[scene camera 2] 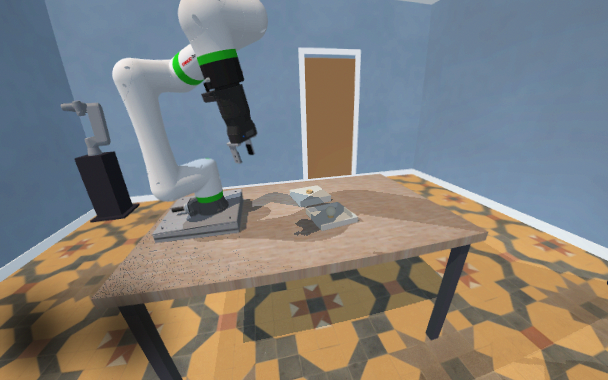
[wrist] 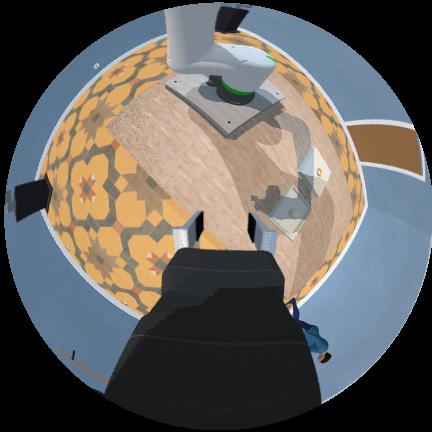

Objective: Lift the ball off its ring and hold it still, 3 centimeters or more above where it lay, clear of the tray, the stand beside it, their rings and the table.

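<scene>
A small pale ball rests inside the shallow light tray; the ring under it is too small to make out. The pale stand is beside the tray, with a small golden ring on its top. My gripper is open, its two fingers wide apart with nothing between them. It hangs high above the table, well apart from the ball, on the robot base's side of the tray in the scene view.
The wooden table carries the grey base plate of my arm. Dark shadows fall across the tray and table. A second small robot on a black pedestal stands on the floor behind. A person shows in the wrist view.
</scene>
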